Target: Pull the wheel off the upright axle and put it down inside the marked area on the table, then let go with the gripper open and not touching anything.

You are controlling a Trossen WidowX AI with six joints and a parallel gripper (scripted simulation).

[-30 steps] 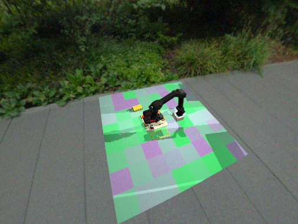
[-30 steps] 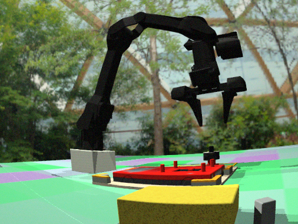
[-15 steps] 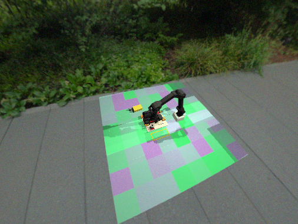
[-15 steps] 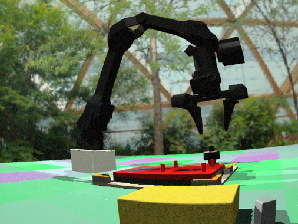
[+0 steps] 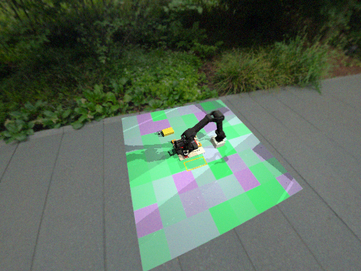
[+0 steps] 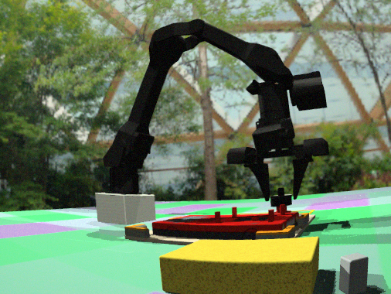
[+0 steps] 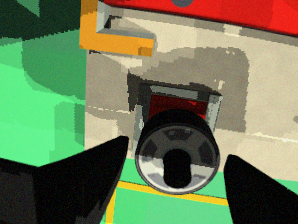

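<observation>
My gripper tip is now right at the wheel. The rest, counted from my gripper tip: yellow block 4 cm ahead, 32 cm to the right, 2 cm below; then upright axle right at my gripper tip.
</observation>
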